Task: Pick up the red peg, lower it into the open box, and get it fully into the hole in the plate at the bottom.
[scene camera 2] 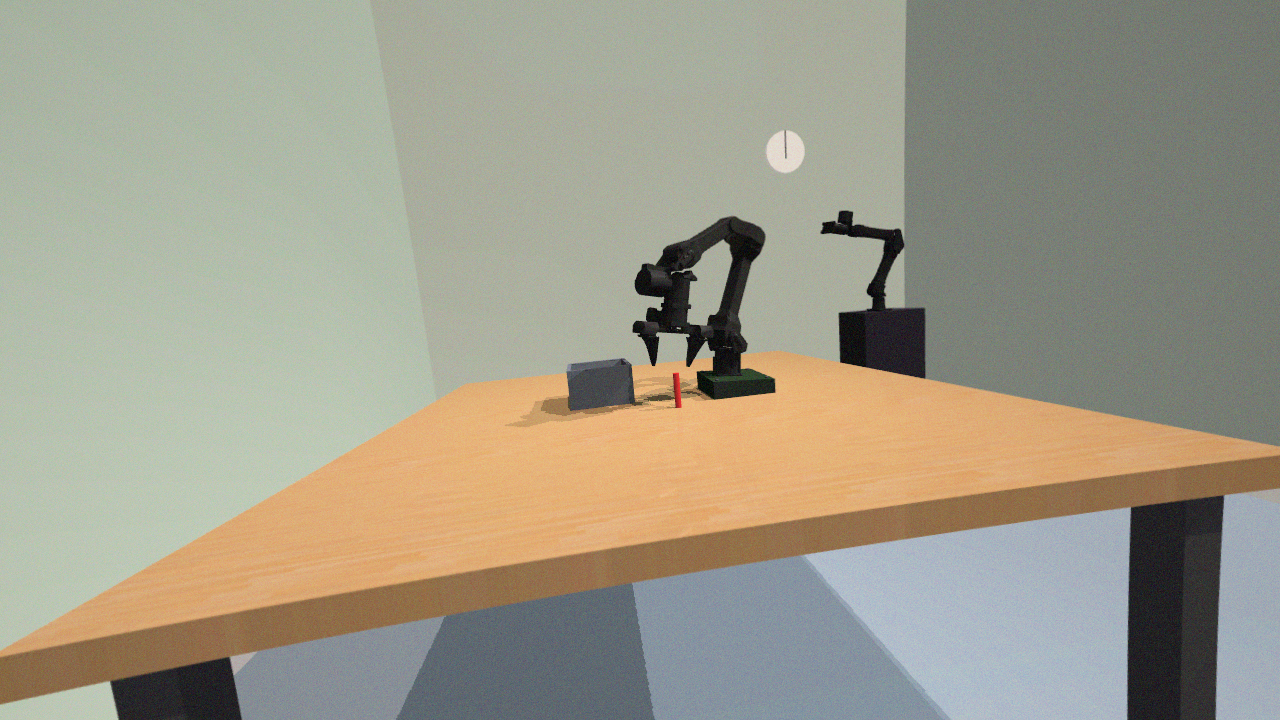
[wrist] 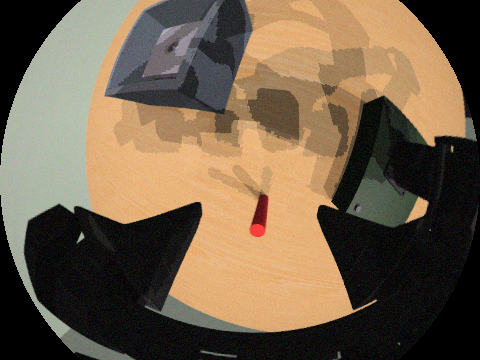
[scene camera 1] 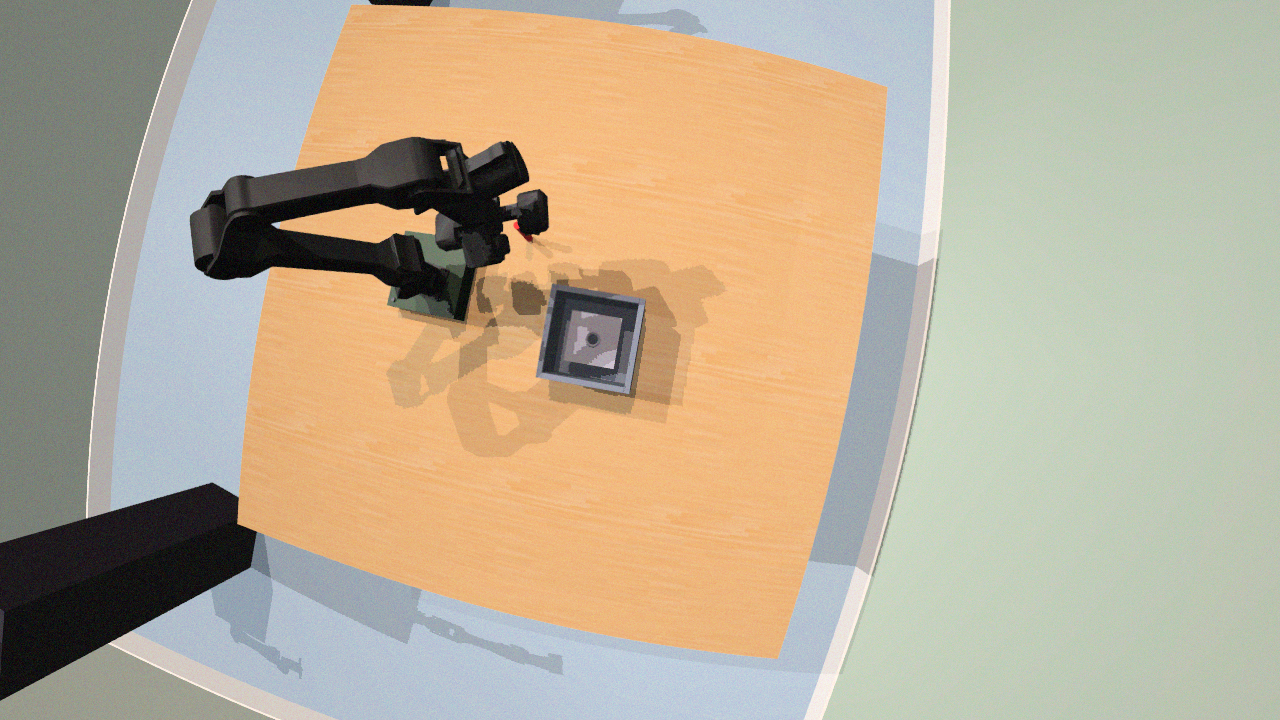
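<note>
Gripper visible in the pictures, including scene camera 2 and the wrist view. A grey box and a light grey plate are likewise shown.
</note>
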